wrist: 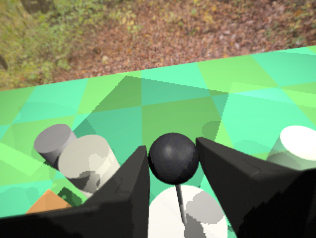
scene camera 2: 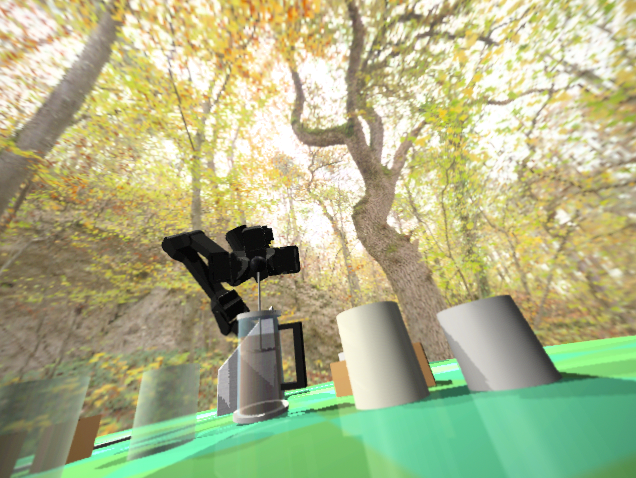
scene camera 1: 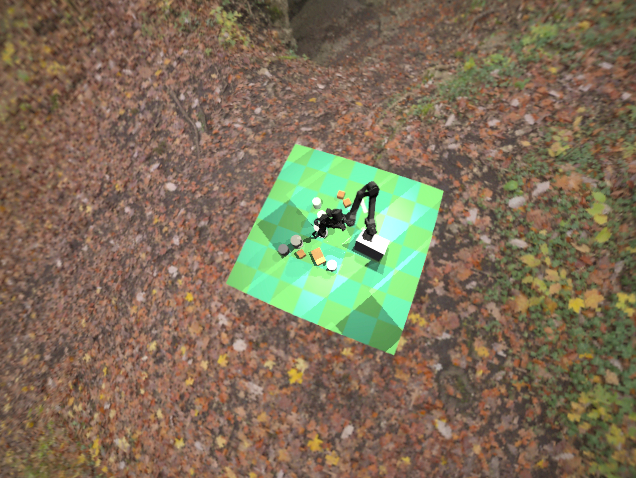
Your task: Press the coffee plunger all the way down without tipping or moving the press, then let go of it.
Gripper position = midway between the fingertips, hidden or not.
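Observation:
Coffee press (scene camera 2: 260, 380), visible. My gripper (scene camera 2: 258, 262), visible. Gripper again (wrist: 171, 148).

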